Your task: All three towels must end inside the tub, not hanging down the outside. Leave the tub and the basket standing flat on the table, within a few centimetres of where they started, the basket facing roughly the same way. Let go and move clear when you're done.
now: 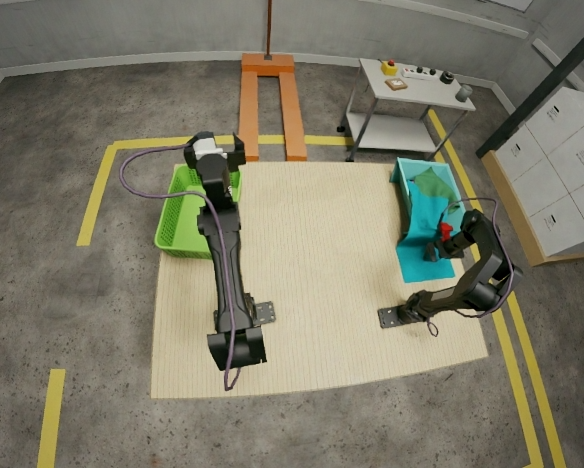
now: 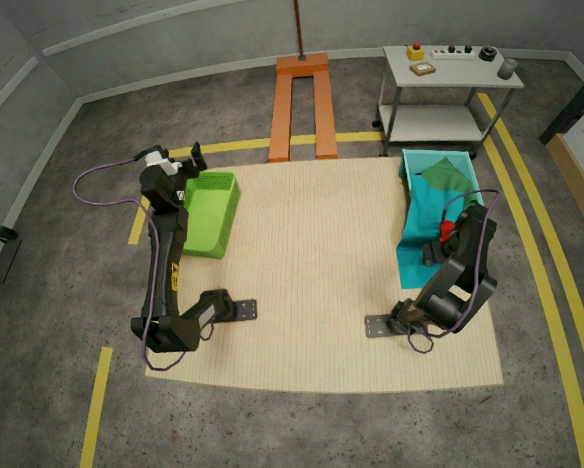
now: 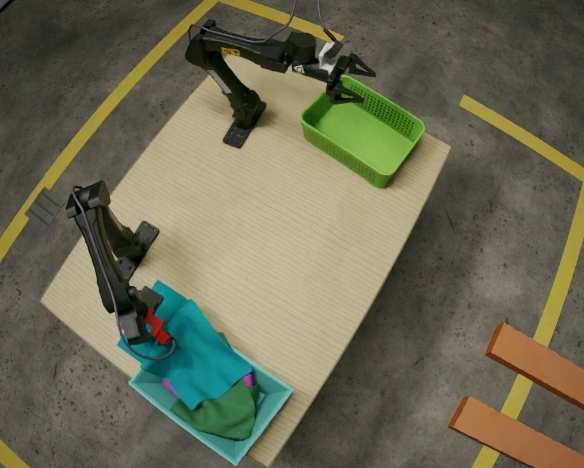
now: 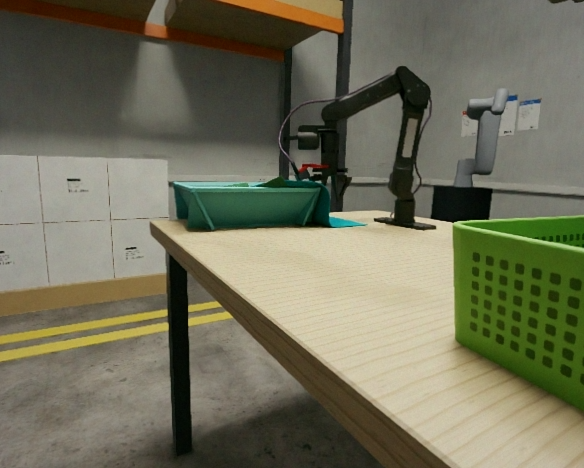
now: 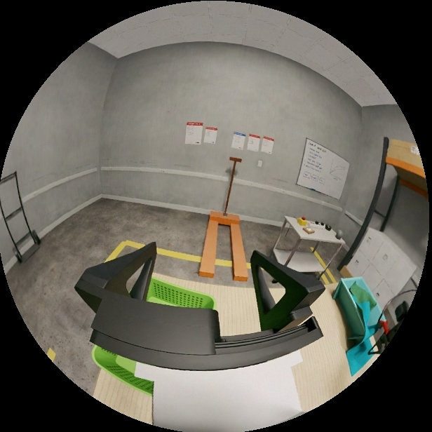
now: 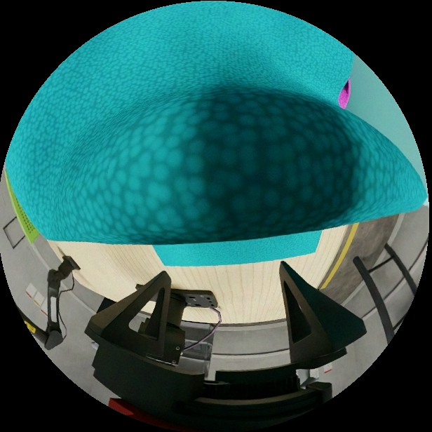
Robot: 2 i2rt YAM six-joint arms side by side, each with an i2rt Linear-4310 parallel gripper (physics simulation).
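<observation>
The aqua tub (image 3: 270,400) (image 4: 250,207) stands flat. A teal towel (image 1: 417,267) (image 3: 200,350) (image 4: 322,202) (image 6: 175,50) lies partly in it, hangs over the end wall nearest the arms and spreads onto the table. A green towel (image 1: 432,182) (image 3: 225,415) lies in the tub, with a bit at its side rim. A magenta towel (image 3: 249,380) (image 6: 345,95) shows at the teal one's edges. My right gripper (image 6: 220,273) is open, pointing down beside the draped teal end. My left gripper (image 3: 368,87) (image 5: 205,252) is open and empty above the green basket (image 3: 345,155) (image 4: 525,300), which is empty and flat.
The wooden table (image 1: 320,225) (image 3: 260,225) carries both arms, with the basket and tub near opposite ends. Beyond it are an orange pallet jack (image 1: 250,110), a wheeled cart (image 1: 385,92) and white boxes (image 1: 555,165).
</observation>
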